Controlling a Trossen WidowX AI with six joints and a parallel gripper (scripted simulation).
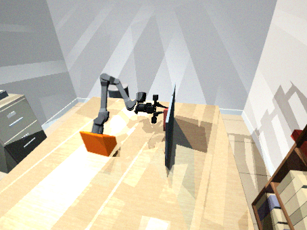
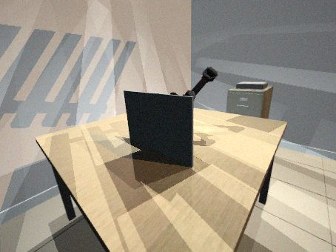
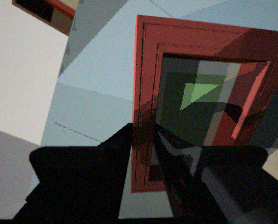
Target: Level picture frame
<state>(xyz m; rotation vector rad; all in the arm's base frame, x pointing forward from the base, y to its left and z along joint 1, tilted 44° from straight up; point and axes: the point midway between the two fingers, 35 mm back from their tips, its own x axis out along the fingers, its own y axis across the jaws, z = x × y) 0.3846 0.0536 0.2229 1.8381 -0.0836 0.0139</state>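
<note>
The red picture frame lies 50 mm below my gripper tip, 30 mm to the right of it and 10 mm ahead of it. From my gripper tip the other things lie so: pale blue wall panel 50 mm below, 20 mm to the right, 20 mm ahead.
</note>
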